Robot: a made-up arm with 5 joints.
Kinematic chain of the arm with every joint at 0, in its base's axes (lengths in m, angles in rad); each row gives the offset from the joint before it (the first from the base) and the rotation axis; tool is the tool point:
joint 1: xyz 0 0 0.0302 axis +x
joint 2: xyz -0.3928 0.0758 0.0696 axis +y
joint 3: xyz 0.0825 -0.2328 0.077 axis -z
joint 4: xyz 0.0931 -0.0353 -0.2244 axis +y
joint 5: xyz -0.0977 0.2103 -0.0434 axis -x
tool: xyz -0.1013 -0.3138 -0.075
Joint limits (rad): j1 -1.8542..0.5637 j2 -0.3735..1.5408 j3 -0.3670..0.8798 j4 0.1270..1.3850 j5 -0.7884..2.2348
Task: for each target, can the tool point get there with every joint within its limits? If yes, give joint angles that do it. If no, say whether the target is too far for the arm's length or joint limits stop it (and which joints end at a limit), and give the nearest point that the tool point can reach.
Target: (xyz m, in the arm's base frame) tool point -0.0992 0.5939 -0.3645
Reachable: no: joint limits stop it (at a limit: joint 1, joint 2, joint 5) | nearest point -0.1198 0.3064 -0.1486 | short by 0.360 m
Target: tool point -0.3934 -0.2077 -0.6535
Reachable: no: joint limits stop it (at a limit: joint 2, joint 3, joint 4, joint 5) | nearest point -0.2831 -0.1398 -0.4299 | short by 0.258 m
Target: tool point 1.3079 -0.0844 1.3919
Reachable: no: too far | nearest point 0.0507 -0.0244 0.4243 | short by 1.588 m
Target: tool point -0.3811 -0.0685 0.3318
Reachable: yes | joints -1.2385 -0.0367 -0.0379 0.7925 0.2336
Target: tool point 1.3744 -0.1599 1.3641
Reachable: no: too far | nearest point 0.0507 -0.0470 0.4223 | short by 1.628 m
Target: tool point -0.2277 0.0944 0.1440
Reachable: yes | joints -1.5182 0.9710 0.1106 0.3084 1.3953
